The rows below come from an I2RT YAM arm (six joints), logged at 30 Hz.
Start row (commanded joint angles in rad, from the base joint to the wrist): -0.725 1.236 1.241 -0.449 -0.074 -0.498
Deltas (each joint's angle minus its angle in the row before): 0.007 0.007 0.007 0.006 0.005 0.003; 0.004 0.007 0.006 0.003 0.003 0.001; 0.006 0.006 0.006 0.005 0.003 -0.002; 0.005 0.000 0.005 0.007 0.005 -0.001; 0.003 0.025 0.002 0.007 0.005 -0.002; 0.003 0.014 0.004 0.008 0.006 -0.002; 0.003 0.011 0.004 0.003 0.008 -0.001; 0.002 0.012 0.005 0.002 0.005 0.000; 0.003 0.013 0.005 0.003 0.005 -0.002; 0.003 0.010 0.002 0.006 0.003 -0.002; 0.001 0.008 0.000 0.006 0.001 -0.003; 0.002 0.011 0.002 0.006 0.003 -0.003; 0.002 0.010 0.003 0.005 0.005 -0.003; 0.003 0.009 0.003 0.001 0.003 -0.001; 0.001 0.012 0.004 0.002 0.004 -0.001; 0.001 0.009 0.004 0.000 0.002 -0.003; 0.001 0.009 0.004 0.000 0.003 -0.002; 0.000 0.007 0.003 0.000 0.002 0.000
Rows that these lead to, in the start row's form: -0.718 1.243 1.248 -0.443 -0.069 -0.495; -0.714 1.250 1.254 -0.440 -0.066 -0.494; -0.708 1.256 1.260 -0.435 -0.063 -0.496; -0.703 1.256 1.265 -0.428 -0.058 -0.497; -0.700 1.281 1.267 -0.421 -0.053 -0.499; -0.697 1.295 1.271 -0.413 -0.047 -0.501; -0.694 1.306 1.275 -0.410 -0.039 -0.502; -0.692 1.318 1.280 -0.408 -0.034 -0.502; -0.689 1.331 1.285 -0.405 -0.029 -0.504; -0.686 1.341 1.287 -0.399 -0.026 -0.506; -0.685 1.349 1.287 -0.393 -0.025 -0.509; -0.683 1.360 1.289 -0.387 -0.022 -0.512; -0.681 1.370 1.292 -0.382 -0.017 -0.515; -0.678 1.379 1.295 -0.381 -0.014 -0.516; -0.677 1.391 1.299 -0.379 -0.010 -0.517; -0.676 1.400 1.303 -0.379 -0.008 -0.520; -0.675 1.409 1.307 -0.379 -0.005 -0.522; -0.675 1.416 1.310 -0.379 -0.003 -0.522
